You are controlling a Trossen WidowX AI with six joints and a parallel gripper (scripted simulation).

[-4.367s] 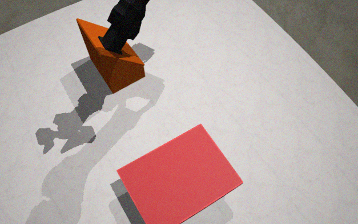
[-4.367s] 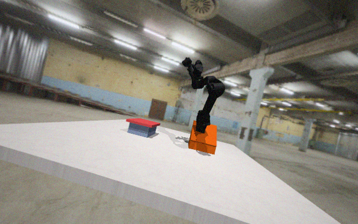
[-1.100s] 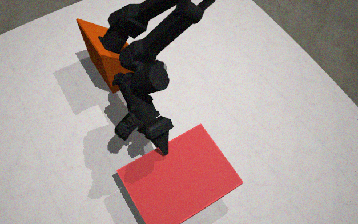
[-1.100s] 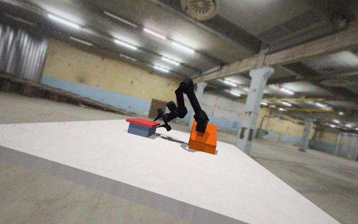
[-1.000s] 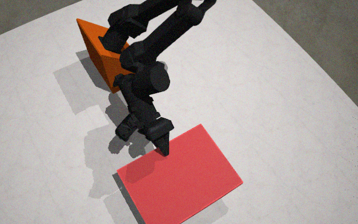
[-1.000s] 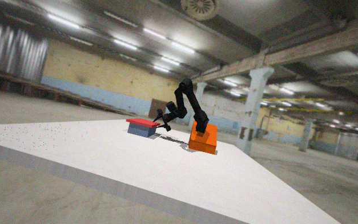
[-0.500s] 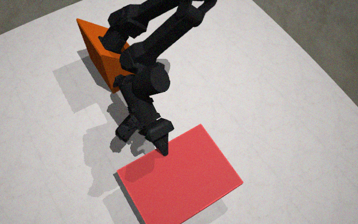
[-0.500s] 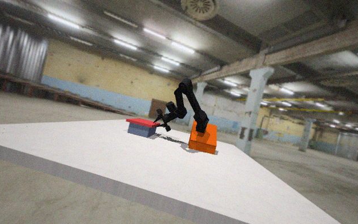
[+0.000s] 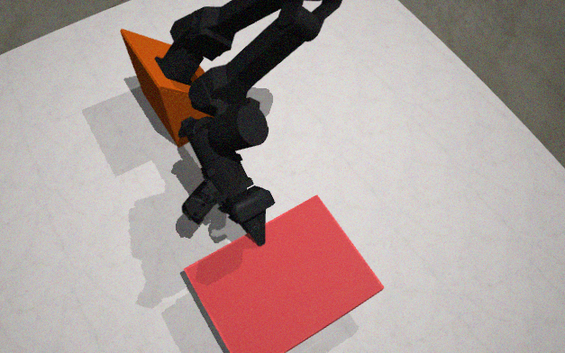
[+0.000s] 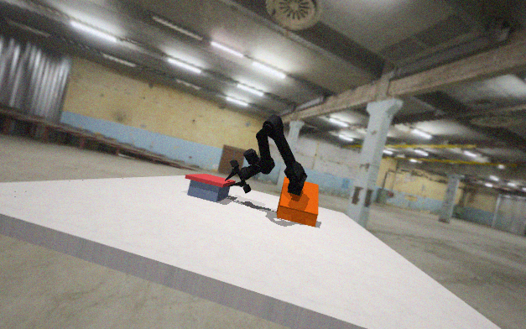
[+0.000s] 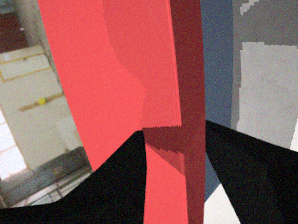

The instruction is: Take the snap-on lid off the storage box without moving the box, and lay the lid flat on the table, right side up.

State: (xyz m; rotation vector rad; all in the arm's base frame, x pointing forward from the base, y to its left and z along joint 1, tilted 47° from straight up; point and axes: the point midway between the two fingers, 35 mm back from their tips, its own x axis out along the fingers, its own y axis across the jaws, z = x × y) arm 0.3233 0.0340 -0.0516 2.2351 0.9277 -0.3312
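Right now my gripper tip is 8 cm short of the red lid and 1 cm below it. From my gripper tip the other things lie so: storage box: 8 cm ahead, 4 cm below.
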